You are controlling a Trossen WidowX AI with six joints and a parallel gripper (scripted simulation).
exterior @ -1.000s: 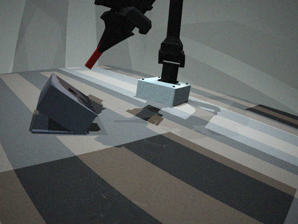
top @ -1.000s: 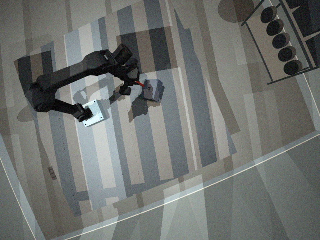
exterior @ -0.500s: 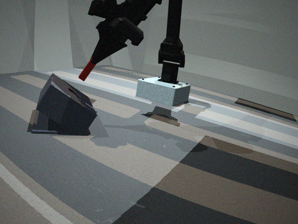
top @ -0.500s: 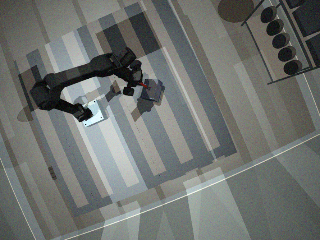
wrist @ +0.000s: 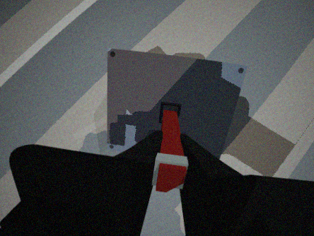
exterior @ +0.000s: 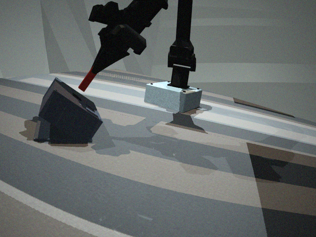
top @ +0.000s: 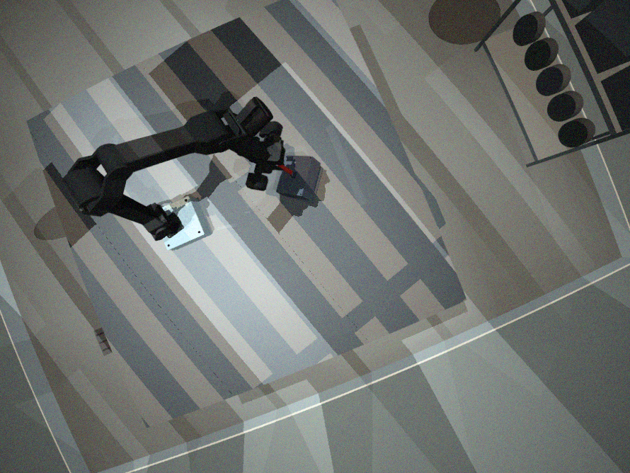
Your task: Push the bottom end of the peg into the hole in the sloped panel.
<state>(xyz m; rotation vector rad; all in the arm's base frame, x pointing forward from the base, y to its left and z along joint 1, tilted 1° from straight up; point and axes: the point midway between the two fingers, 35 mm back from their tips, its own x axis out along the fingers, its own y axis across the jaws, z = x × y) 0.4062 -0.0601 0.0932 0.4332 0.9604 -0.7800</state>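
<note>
My gripper tip is now 3 cm short of the sloped panel, 3 cm to the left of it and 7 cm above it. Round my gripper tip: red peg 1 cm behind, 1 cm to the left, 1 cm above.
</note>
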